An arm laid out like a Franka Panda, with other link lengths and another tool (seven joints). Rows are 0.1 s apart.
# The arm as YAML. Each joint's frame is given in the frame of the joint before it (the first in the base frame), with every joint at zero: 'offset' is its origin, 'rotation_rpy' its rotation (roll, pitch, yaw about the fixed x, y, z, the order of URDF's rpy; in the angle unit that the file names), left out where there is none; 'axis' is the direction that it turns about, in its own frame. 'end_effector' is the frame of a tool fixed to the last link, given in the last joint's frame.
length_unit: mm
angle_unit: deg
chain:
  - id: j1
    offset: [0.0, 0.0, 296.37]
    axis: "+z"
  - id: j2
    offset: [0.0, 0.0, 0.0]
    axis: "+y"
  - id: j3
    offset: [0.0, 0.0, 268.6]
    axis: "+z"
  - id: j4
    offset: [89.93, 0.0, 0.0]
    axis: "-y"
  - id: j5
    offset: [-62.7, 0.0, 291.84]
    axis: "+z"
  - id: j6
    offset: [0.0, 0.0, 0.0]
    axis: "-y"
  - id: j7
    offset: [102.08, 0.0, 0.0]
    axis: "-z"
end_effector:
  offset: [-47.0, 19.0, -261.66]
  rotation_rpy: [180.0, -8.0, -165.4]
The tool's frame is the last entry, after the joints.
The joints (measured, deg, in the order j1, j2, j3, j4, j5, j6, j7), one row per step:
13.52, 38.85, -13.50, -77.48, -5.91, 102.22, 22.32
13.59, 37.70, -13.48, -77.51, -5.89, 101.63, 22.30
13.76, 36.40, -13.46, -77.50, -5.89, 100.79, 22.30
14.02, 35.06, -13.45, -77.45, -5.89, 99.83, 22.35
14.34, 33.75, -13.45, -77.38, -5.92, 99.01, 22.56
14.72, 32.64, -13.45, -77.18, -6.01, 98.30, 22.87
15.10, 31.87, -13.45, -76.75, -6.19, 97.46, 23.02
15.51, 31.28, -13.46, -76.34, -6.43, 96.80, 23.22
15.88, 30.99, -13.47, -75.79, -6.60, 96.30, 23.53
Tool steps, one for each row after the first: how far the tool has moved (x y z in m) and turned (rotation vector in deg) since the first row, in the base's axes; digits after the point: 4 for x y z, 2 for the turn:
0.0005, 0.0014, 0.0102, 0.25, -0.51, -0.05
0.0003, 0.0037, 0.0219, 0.49, -0.97, -0.06
-0.0004, 0.0068, 0.0341, 0.73, -1.40, -0.05
-0.0006, 0.0102, 0.0461, 0.91, -1.99, -0.09
-0.0003, 0.0140, 0.0571, 1.00, -2.65, -0.11
-0.0004, 0.0173, 0.0662, 0.95, -3.04, 0.06
-0.0003, 0.0204, 0.0736, 0.81, -3.43, 0.25
0.0007, 0.0236, 0.0791, 0.66, -3.85, 0.32

